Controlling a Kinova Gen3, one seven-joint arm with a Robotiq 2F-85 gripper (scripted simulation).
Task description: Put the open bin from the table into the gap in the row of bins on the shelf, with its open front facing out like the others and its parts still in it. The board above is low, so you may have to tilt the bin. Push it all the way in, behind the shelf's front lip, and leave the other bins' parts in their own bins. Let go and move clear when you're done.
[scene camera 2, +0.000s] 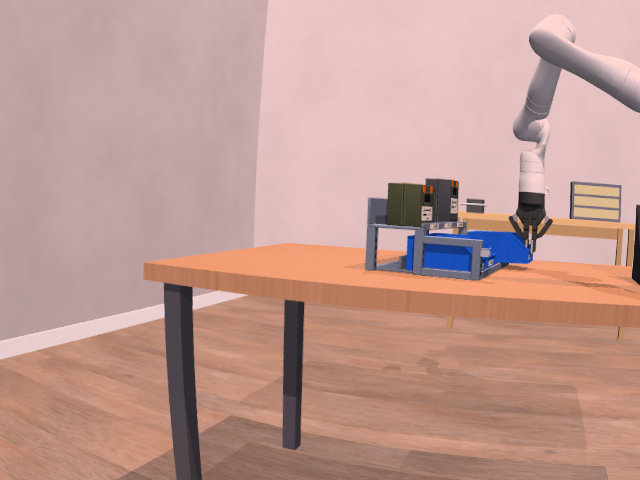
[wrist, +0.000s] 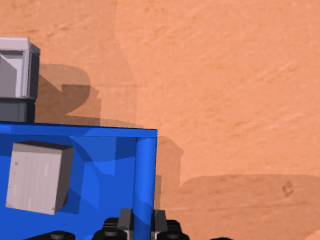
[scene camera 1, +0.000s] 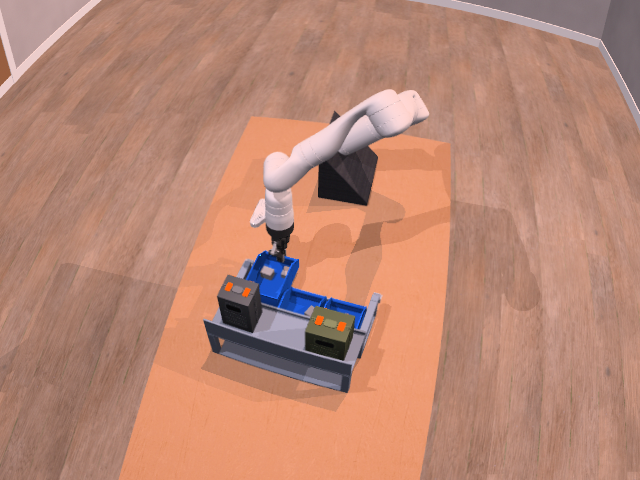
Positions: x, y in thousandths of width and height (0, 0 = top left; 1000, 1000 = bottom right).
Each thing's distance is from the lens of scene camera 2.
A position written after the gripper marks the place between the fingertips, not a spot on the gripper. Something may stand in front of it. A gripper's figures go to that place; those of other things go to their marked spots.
gripper (scene camera 2: 827, 530): 1.43 m
blue bin (scene camera 2: 796, 518): 1.39 m
